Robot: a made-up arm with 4 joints. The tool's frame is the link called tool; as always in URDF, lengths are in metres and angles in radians.
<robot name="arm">
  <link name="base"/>
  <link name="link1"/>
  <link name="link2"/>
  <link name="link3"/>
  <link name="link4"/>
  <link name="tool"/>
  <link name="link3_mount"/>
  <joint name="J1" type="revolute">
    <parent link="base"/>
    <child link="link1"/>
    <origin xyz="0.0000 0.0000 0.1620" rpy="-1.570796 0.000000 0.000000"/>
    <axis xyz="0 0 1"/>
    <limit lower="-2.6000" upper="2.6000" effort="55" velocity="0.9"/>
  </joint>
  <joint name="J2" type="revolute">
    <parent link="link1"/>
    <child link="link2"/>
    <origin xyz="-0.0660 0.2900 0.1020" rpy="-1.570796 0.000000 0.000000"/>
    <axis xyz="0 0 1"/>
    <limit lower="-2.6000" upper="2.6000" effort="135" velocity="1.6"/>
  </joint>
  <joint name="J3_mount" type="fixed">
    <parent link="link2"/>
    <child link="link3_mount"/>
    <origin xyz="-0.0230 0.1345 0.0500"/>
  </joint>
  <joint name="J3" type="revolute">
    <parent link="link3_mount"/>
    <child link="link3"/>
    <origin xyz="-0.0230 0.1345 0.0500" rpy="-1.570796 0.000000 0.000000"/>
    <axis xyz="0 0 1"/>
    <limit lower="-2.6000" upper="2.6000" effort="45" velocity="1.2"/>
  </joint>
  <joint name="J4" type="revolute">
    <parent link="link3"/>
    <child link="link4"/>
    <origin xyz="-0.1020 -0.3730 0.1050" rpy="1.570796 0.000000 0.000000"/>
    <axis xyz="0 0 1"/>
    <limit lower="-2.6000" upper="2.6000" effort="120" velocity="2"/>
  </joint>
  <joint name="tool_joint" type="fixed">
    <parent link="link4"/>
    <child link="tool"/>
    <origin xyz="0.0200 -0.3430 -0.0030" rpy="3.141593 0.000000 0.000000"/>
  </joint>
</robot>
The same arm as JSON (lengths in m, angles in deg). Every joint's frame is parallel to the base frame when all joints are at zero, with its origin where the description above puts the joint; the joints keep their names.
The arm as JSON. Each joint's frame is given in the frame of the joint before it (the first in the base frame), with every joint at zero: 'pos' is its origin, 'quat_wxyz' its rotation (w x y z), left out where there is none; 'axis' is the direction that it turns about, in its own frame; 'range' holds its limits. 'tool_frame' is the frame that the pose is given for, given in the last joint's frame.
{"length_unit": "m", "angle_unit": "deg", "joints": [{"joint": "J1", "pos": [0.0, 0.0, 0.162], "axis": [0.0, 1.0, 0.0], "range": [-148.97, 148.97]}, {"joint": "J2", "pos": [-0.066, 0.102, -0.29], "axis": [0.0, 0.0, -1.0], "range": [-148.97, 148.97]}, {"joint": "J3", "pos": [-0.046, -0.269, -0.1], "axis": [0.0, -1.0, 0.0], "range": [-148.97, 148.97]}, {"joint": "J4", "pos": [-0.102, -0.105, -0.373], "axis": [0.0, 0.0, -1.0], "range": [-148.97, 148.97]}], "tool_frame": {"pos": [0.02, 0.343, 0.003], "quat_wxyz": [1.0, 0.0, 0.0, 0.0]}}
